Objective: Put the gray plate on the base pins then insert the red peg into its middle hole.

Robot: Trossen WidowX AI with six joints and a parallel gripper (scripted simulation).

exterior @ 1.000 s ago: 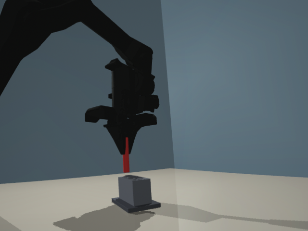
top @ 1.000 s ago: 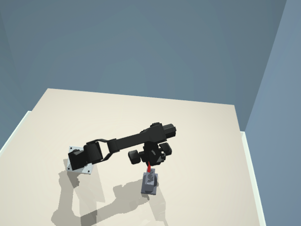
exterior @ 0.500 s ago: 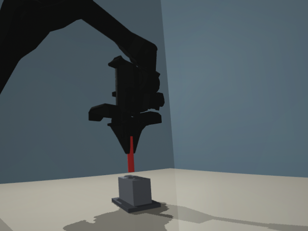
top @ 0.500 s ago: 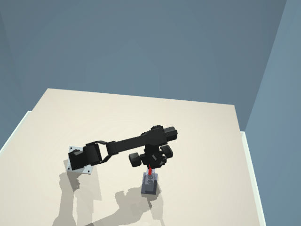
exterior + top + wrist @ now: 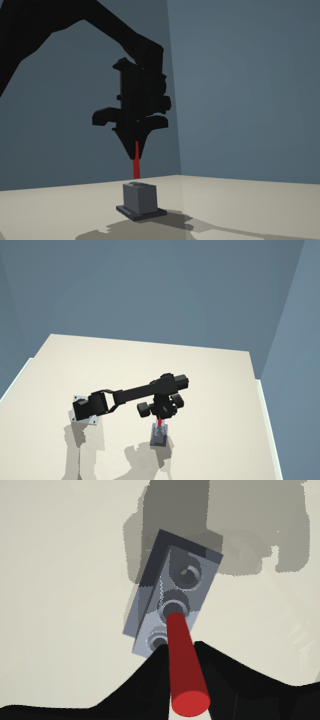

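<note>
Right now my gripper tip is right at the red peg. Also, from my gripper tip: dark base (10 cm below); then gray plate (7 cm below).
</note>
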